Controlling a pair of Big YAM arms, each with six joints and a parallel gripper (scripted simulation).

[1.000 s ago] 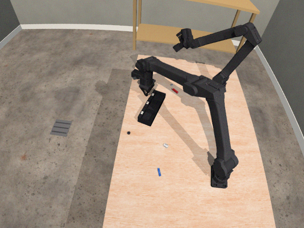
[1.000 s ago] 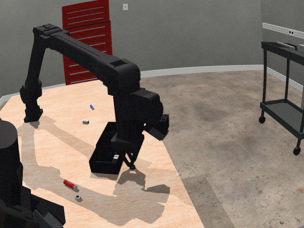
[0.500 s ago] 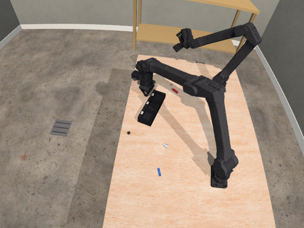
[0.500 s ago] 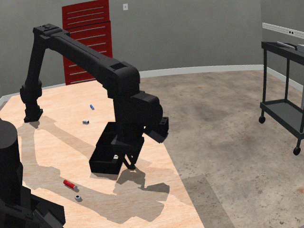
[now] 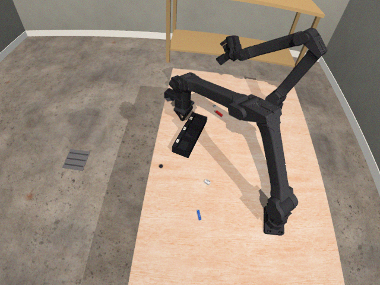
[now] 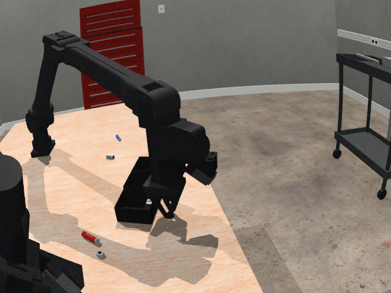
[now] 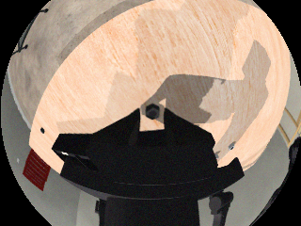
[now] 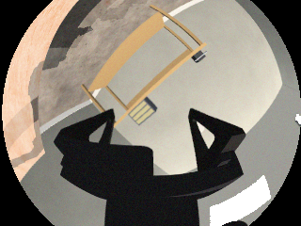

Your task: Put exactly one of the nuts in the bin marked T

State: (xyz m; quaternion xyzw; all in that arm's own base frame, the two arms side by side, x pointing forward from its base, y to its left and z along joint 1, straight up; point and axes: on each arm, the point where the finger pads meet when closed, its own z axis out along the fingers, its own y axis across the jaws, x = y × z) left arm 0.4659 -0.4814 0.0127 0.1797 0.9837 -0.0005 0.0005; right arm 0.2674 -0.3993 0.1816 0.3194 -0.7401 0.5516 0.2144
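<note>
Right now the black bin is 60 mm behind my left hand, 100 mm to the left of it and 10 mm above it. Round my left hand: grey nut: 150 mm behind, 140 mm to the right, 10 mm below; blue cylinder: 170 mm behind, 490 mm to the left, 10 mm below; red cylinder: 180 mm behind, 90 mm to the right, 10 mm below.
</note>
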